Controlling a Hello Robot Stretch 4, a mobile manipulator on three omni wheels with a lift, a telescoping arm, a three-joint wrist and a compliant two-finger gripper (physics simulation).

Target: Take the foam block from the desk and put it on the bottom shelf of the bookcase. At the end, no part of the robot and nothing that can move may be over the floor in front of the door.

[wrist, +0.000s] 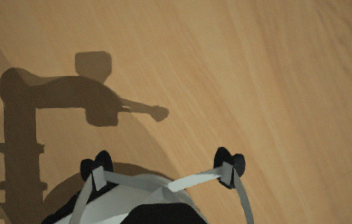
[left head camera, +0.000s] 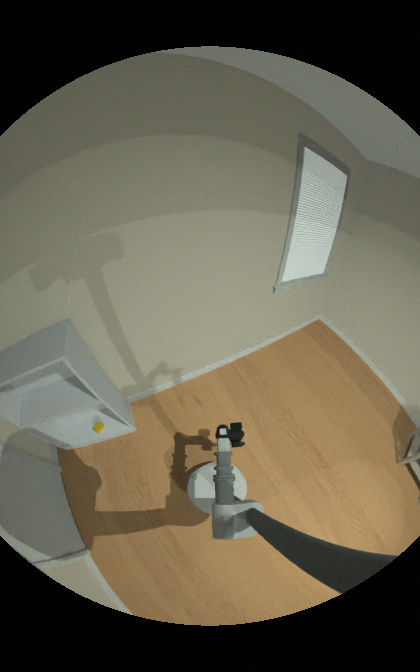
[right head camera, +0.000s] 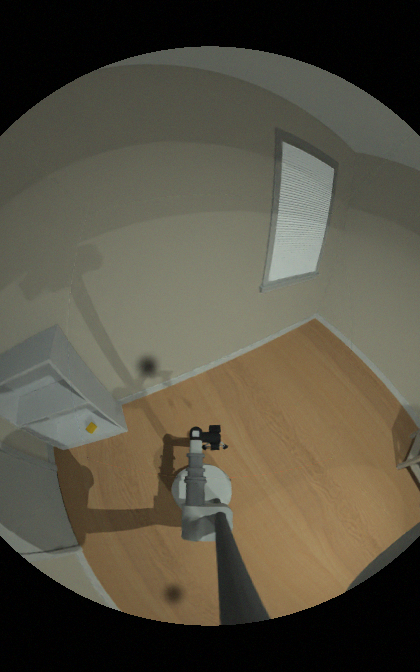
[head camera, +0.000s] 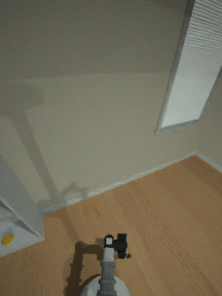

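The yellow foam block lies on the bottom shelf of the grey-white bookcase, at the left of the head views, near the shelf's right end. My gripper is open and empty, above the wooden floor to the right of the bookcase and apart from it. In the wrist view its two fingers stand wide apart over floor and shadow. The block does not show in the wrist view. The desk cannot be clearly made out.
A grey door-like panel is at the lower left, below the bookcase; my base stands on the floor to its right. A window is in the wall. Part of a light-framed piece of furniture shows at the right edge.
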